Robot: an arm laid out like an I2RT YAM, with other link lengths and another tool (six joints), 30 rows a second.
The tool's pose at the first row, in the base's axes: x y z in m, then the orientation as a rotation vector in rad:
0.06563, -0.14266, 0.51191, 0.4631, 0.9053, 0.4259
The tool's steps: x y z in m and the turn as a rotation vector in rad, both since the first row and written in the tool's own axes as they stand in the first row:
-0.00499, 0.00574, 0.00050, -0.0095, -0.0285, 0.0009
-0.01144, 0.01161, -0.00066, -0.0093, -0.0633, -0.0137
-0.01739, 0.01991, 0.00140, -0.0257, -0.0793, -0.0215
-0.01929, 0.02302, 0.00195, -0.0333, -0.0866, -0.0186
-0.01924, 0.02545, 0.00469, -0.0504, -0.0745, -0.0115
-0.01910, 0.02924, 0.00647, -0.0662, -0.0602, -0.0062
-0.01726, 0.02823, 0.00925, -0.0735, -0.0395, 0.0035
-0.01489, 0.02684, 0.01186, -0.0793, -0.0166, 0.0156
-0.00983, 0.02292, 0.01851, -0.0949, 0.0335, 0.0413
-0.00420, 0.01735, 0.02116, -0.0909, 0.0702, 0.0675
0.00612, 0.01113, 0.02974, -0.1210, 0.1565, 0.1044
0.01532, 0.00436, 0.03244, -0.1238, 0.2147, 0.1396
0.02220, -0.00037, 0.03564, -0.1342, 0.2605, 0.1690
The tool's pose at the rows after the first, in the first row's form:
0.06241, -0.14071, 0.51854, 0.4599, 0.8752, 0.4233
0.05701, -0.13910, 0.52529, 0.4592, 0.8446, 0.4007
0.05415, -0.13587, 0.53478, 0.4434, 0.8266, 0.3965
0.05308, -0.13444, 0.53800, 0.4391, 0.8171, 0.4005
0.05498, -0.13297, 0.54076, 0.4248, 0.8231, 0.4175
0.05593, -0.13014, 0.54370, 0.4104, 0.8318, 0.4328
0.05938, -0.13055, 0.54345, 0.4046, 0.8480, 0.4503
0.06304, -0.13095, 0.54255, 0.4008, 0.8661, 0.4699
0.07189, -0.13280, 0.54069, 0.3892, 0.9049, 0.5134
0.07802, -0.13490, 0.53542, 0.3982, 0.9359, 0.5455
0.09169, -0.13622, 0.52994, 0.3707, 1.0029, 0.6155
0.10001, -0.13741, 0.52174, 0.3726, 1.0503, 0.6649
0.10715, -0.13827, 0.51642, 0.3669, 1.0849, 0.7090

